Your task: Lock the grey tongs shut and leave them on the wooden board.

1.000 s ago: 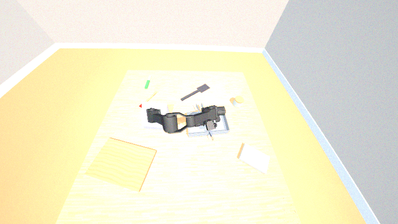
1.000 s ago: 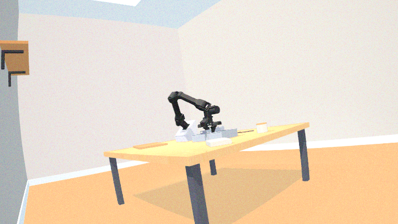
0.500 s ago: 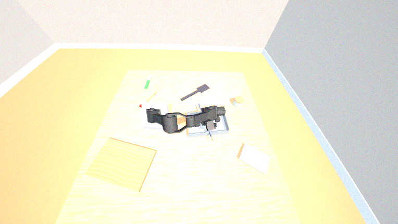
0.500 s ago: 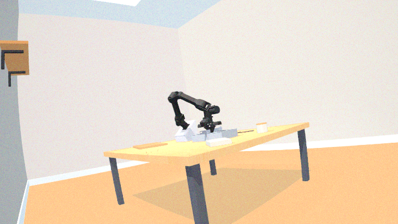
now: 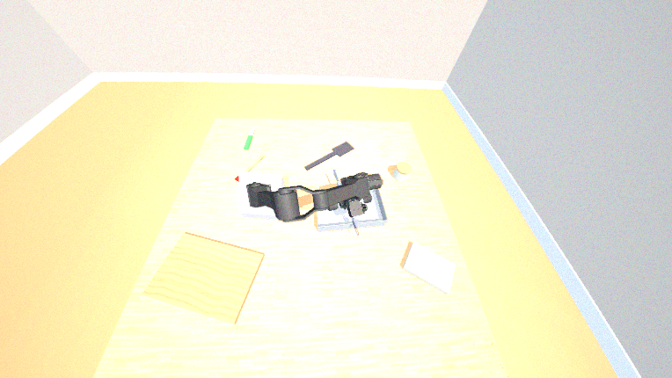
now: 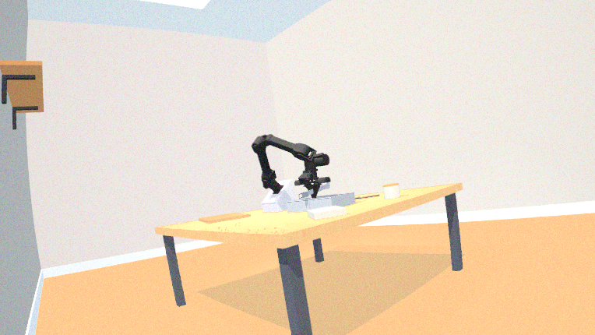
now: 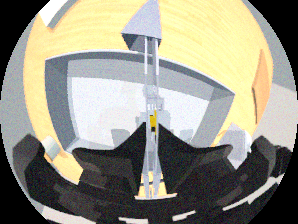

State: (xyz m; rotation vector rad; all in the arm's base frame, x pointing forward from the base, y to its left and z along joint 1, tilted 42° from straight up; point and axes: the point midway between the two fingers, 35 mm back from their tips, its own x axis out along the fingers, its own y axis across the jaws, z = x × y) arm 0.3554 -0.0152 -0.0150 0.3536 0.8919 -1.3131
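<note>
Right now the grey roasting tin is 30 mm below my gripper tip, 20 mm to the left of it and 20 mm ahead of it. The rest, counted from my gripper tip: dark spatula 370 mm to the left, 90 mm behind, 50 mm below; small jar 290 mm ahead, 270 mm to the left, 20 mm below; white slab 360 mm ahead, 200 mm to the right, 40 mm below.
</note>
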